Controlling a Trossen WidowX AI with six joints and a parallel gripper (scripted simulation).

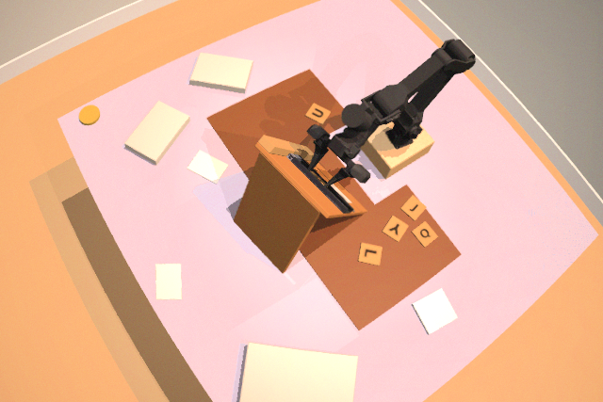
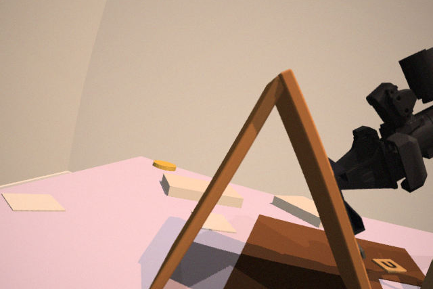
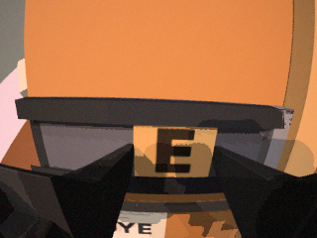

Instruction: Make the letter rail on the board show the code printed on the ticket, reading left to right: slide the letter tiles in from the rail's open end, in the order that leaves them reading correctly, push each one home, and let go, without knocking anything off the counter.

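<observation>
The white ticket is 60 mm behind my gripper tip, 20 mm to the left of it and 80 mm below it. From my gripper tip the other things lie so: y tile: 200 mm behind, 160 mm to the left, 170 mm below; then brown mat: 130 mm behind, 50 mm to the right, 180 mm below; then letter tile: right at my gripper tip.
</observation>
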